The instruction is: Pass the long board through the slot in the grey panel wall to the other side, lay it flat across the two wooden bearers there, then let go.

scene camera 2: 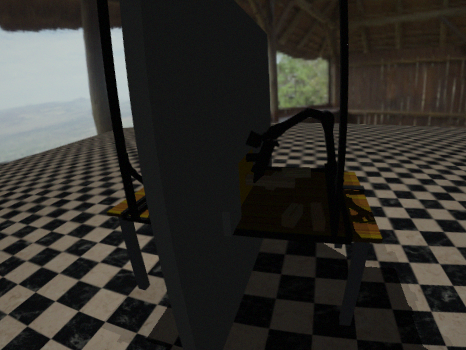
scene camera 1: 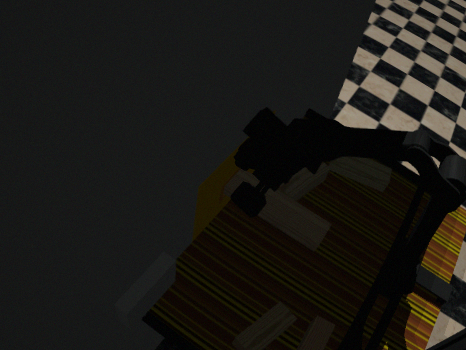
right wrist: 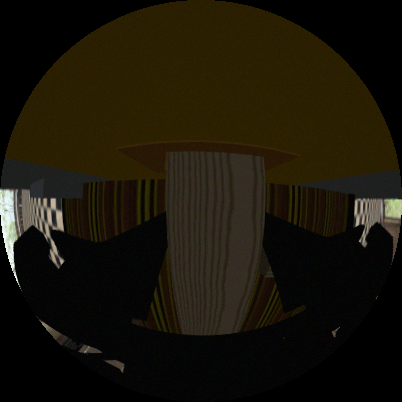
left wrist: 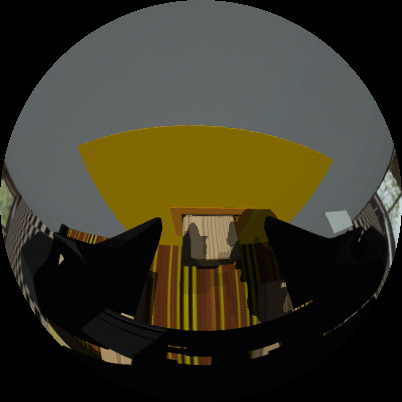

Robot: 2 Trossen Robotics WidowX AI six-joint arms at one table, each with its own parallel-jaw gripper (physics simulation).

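Places are measured from the left arm's base along level axes (x down, y right, z back), in metres.
Pixels of known places: left gripper, fingertip midpoint: (left wrist: 214, 222); right gripper, fingertip midpoint: (scene camera 2: 255, 180) (right wrist: 214, 216); right arm's base at its link origin: (scene camera 1: 390, 286).
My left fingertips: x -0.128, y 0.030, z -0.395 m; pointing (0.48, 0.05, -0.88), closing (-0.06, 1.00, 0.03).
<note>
Ahead of a thing's pixels: the offset from my left fingertips to its top centre. "spot": to the spot under its first point.
The long board {dx +0.048, dy -0.001, dz -0.153 m} (scene camera 1: 297, 220) (right wrist: 215, 215) runs into the orange-framed slot {spot: dx +0.043, dy -0.037, dz -0.036 m} (left wrist: 176, 215) (right wrist: 137, 152) in the grey wall (scene camera 1: 100, 100) (scene camera 2: 200, 125) (left wrist: 200, 65). My right gripper (scene camera 1: 264, 194) (scene camera 2: 257, 172) (right wrist: 214, 216) is shut on it close to the wall. In the left wrist view the board's far end {spot: dx +0.049, dy +0.009, dz -0.019 m} (left wrist: 215, 230) sticks out of the slot above the striped table. My left gripper (left wrist: 214, 222) is open, with that end showing between its fingertips and apart from both. Pale wood (left wrist: 116, 356) shows in slivers low in that view; I cannot tell whether it is a bearer.
A yellow panel (scene camera 1: 206, 207) (scene camera 2: 244, 172) (left wrist: 200, 170) (right wrist: 200, 75) surrounds the slot. A grey block (scene camera 1: 147, 287) (left wrist: 340, 221) juts from the wall. Short wooden pieces {dx +0.100, dy +0.228, dz -0.331 m} (scene camera 1: 265, 327) {spot: dx +0.103, dy +0.180, dz -0.423 m} (scene camera 1: 317, 334) (scene camera 2: 291, 215) lie on the right arm's striped table; another pale piece {dx +0.100, dy -0.297, dz -0.309 m} (scene camera 1: 362, 172) lies further back.
</note>
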